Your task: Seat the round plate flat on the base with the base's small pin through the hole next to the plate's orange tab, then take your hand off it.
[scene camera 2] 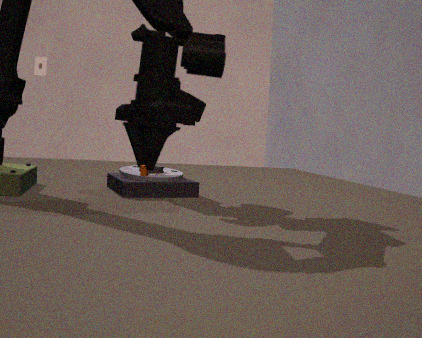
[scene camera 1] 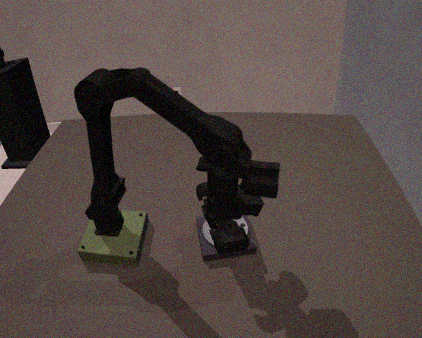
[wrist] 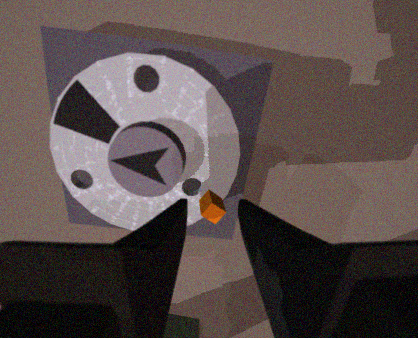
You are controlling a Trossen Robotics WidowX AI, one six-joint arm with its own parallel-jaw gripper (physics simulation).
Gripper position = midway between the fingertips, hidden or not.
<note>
In view: the gripper point(scene camera 2: 145, 168), a round plate point(wrist: 100, 102), a dark square base point(scene camera 1: 209, 253) and a central hub point(wrist: 147, 160).
The gripper also shows in scene camera 1 point(scene camera 1: 218, 240) and in the wrist view point(wrist: 213, 206).
</note>
